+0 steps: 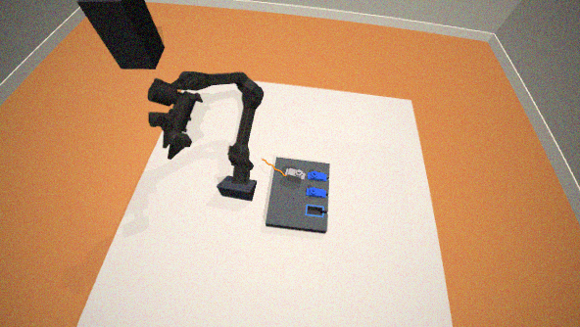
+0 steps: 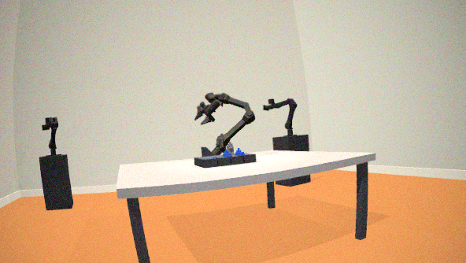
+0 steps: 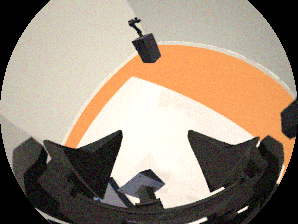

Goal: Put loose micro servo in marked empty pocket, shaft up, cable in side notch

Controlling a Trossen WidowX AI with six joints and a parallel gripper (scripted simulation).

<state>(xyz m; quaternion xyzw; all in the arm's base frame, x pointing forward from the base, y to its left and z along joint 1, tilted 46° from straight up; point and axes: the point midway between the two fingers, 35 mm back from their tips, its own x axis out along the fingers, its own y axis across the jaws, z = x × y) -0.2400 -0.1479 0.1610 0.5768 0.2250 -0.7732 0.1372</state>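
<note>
My gripper tip is 42 cm short of the dark grey deck, 3 cm to the left of it and 25 cm above it.
</note>
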